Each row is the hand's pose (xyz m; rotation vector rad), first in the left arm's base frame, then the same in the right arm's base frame.
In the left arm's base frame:
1: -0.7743 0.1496 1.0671 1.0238 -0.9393 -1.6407
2: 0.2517 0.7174 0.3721 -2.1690 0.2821 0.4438
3: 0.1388 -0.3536 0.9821 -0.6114 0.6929 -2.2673
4: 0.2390 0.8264 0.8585 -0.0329 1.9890 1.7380
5: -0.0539 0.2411 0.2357 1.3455 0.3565 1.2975
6: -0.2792 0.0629 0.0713 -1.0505 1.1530 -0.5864
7: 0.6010 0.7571 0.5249 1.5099 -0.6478 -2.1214
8: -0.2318 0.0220 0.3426 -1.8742 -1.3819 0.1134
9: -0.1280 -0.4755 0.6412 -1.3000 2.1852 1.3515
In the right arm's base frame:
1: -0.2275 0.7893 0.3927 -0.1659 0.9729 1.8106
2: 0.0782 -0.3537 -0.2842 -0.4596 1.6016 -0.8547
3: -0.9487 0.3335 -0.2125 -0.7677 -1.2330 1.5372
4: -0.1120 -0.4215 0.1717 1.3173 0.2979 0.5858
5: -0.0332 0.1741 -0.5030 1.0989 -1.4806 -0.3109
6: 0.0396 0.4661 -0.6409 1.1773 1.6504 -1.6356
7: -0.1409 -0.6672 -0.2595 -0.4384 0.8634 1.1729
8: -0.1618 0.4420 -0.4502 -1.7946 0.8391 -1.4230
9: -0.7195 0.6328 -0.4577 0.9401 1.2989 0.5487

